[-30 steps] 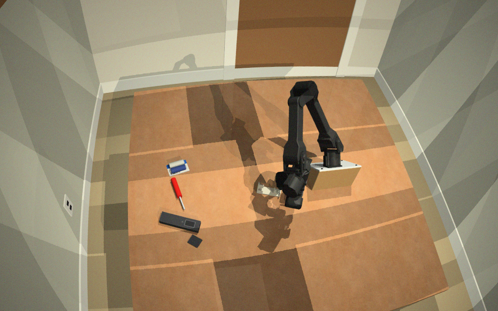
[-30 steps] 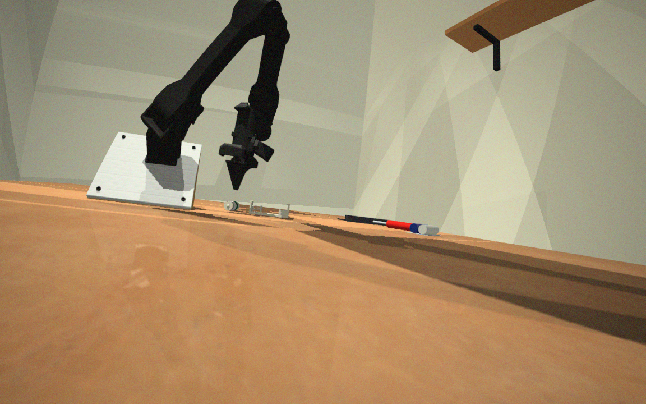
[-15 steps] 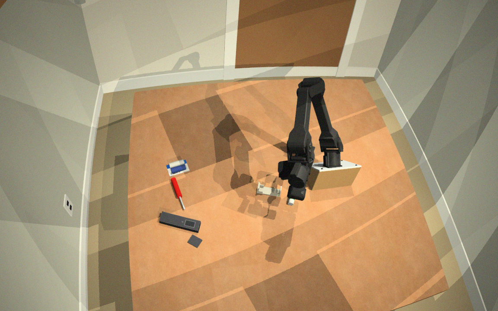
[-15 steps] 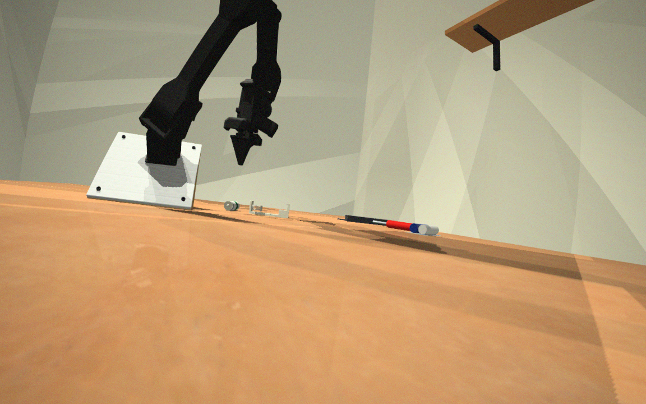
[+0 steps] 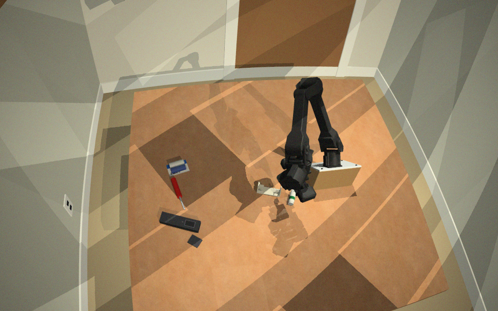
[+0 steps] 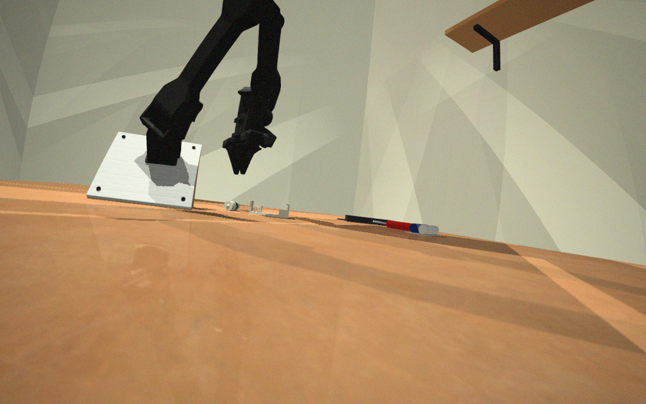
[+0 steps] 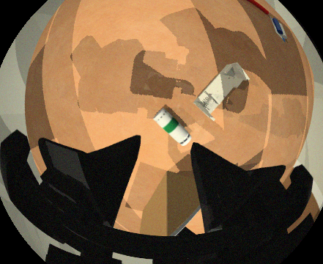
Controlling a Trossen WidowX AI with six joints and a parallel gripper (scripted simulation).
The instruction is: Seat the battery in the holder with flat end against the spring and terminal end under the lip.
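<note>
Now: gripper tip 10 mm past the battery, 20 mm to the left of it and 80 mm above it. Round my gripper tip: red-handled screwdriver (440 mm ahead, 90 mm to the right, 80 mm below); then small black square (400 mm ahead, 120 mm to the left, 90 mm below); then black remote (450 mm ahead, 40 mm to the left, 80 mm below).
</note>
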